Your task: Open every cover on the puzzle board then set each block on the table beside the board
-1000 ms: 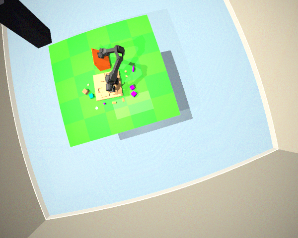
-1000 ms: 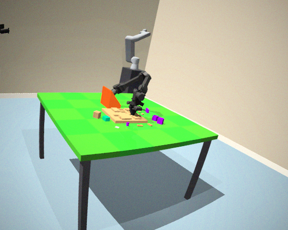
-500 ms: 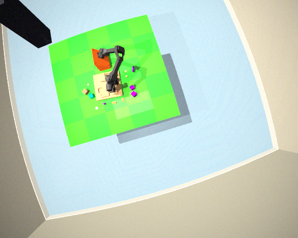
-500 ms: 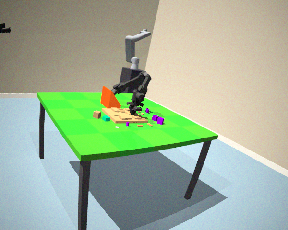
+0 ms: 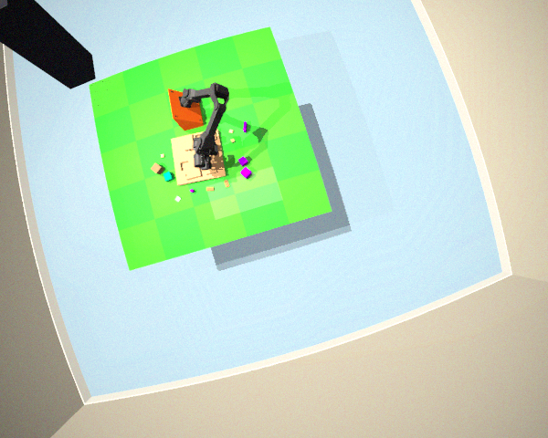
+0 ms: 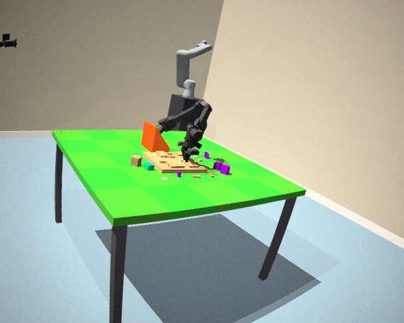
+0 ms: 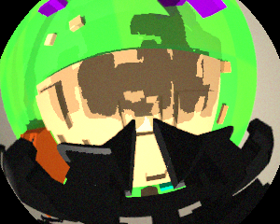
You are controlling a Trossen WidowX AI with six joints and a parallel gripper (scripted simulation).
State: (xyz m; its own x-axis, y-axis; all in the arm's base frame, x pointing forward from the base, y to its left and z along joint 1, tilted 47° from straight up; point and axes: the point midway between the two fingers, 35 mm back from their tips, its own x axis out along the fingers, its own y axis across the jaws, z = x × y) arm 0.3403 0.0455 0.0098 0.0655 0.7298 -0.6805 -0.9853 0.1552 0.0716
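The tan puzzle board lies 3 cm behind my gripper tip and 4 cm to the right of it. Round my gripper tip: teal block 3 cm ahead, 27 cm to the right, 1 cm below; then purple stick 12 cm behind, 26 cm to the left, 1 cm below; then tan cube 3 cm behind, 32 cm to the right.
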